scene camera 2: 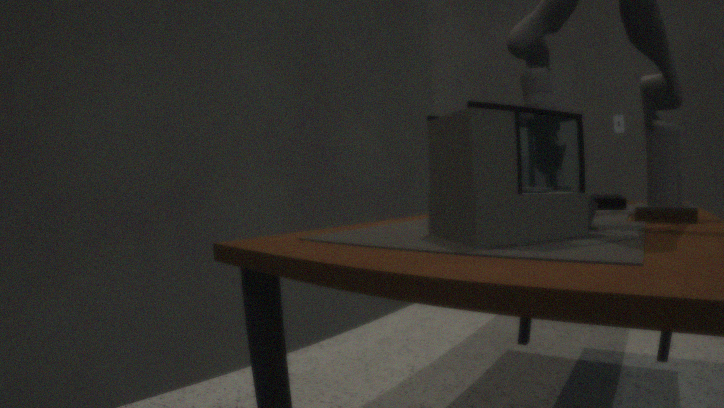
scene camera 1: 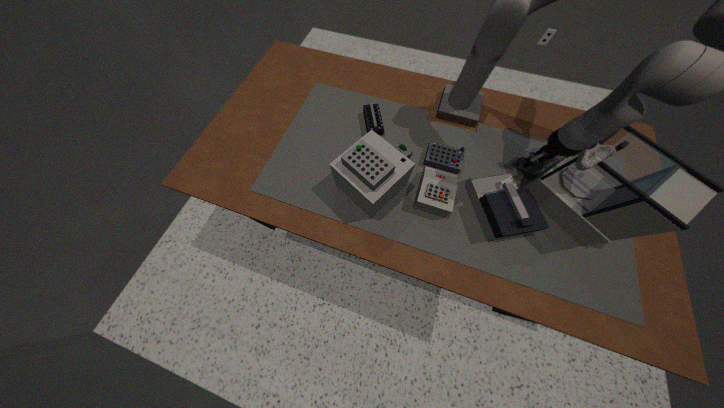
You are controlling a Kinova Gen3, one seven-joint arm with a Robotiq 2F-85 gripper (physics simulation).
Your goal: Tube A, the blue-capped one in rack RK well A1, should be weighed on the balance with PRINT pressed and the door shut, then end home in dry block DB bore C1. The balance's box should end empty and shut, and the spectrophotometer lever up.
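Observation:
Tube A's blue cap [scene camera 1: 461, 149] stands at the far right corner of the dark rack RK [scene camera 1: 441, 154], next to a red-capped tube [scene camera 1: 453, 160]. The dry block DB [scene camera 1: 368, 164] sits on a white box at the left, with a green-capped tube [scene camera 1: 358, 147] at its far corner. The balance [scene camera 1: 568, 206] [scene camera 2: 467, 176] with its glass box stands at the right. My gripper [scene camera 1: 522, 166] [scene camera 2: 551, 180] is shut and empty, low at the balance's left side; in scene camera 2 it shows dimly through the glass. The spectrophotometer [scene camera 1: 512, 214] with a pale lever [scene camera 1: 515, 199] lies between rack and balance.
A small white block [scene camera 1: 436, 193] with an orange-capped tube [scene camera 1: 441, 194] stands in front of the rack. A small dark rack [scene camera 1: 373, 117] is at the back left. The arm's base [scene camera 1: 460, 107] is at the back. All stand on a grey mat [scene camera 1: 318, 131] on a brown table [scene camera 1: 235, 131] [scene camera 2: 397, 263].

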